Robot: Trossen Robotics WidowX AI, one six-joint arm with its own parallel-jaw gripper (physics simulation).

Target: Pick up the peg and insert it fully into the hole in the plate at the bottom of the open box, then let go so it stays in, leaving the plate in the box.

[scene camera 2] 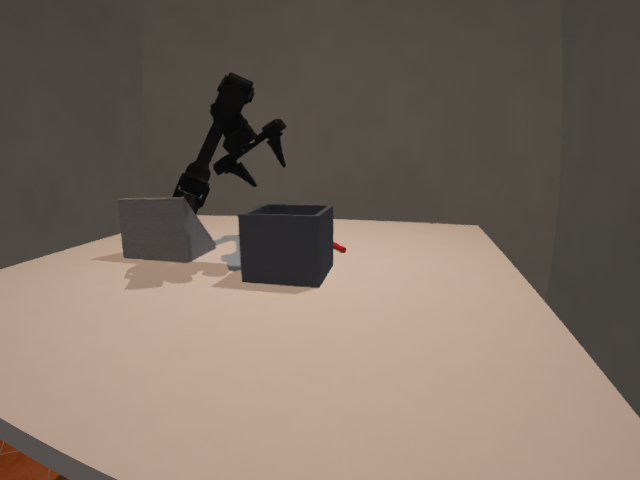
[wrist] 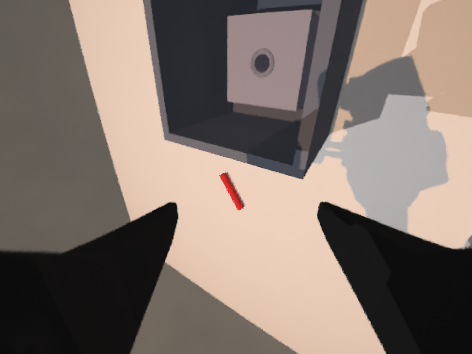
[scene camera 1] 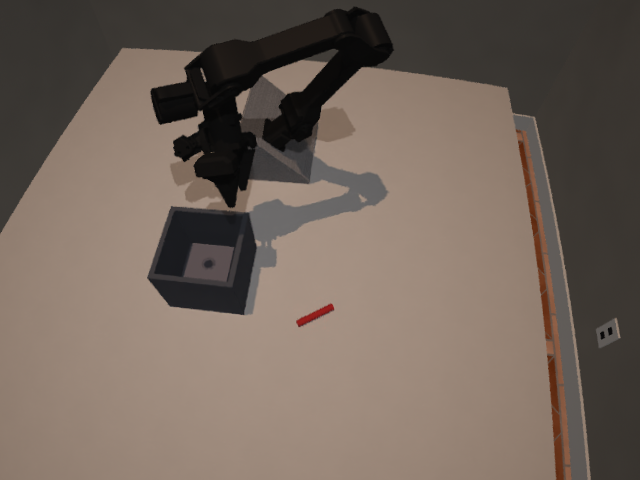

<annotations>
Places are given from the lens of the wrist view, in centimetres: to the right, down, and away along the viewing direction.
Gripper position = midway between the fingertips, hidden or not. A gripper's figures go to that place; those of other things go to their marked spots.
my gripper (wrist: pixel 248 209): 1, 2, 11
dark box (wrist: pixel 189 52): -5, -14, 21
pale plate (wrist: pixel 269 57): 4, -12, 20
</annotations>
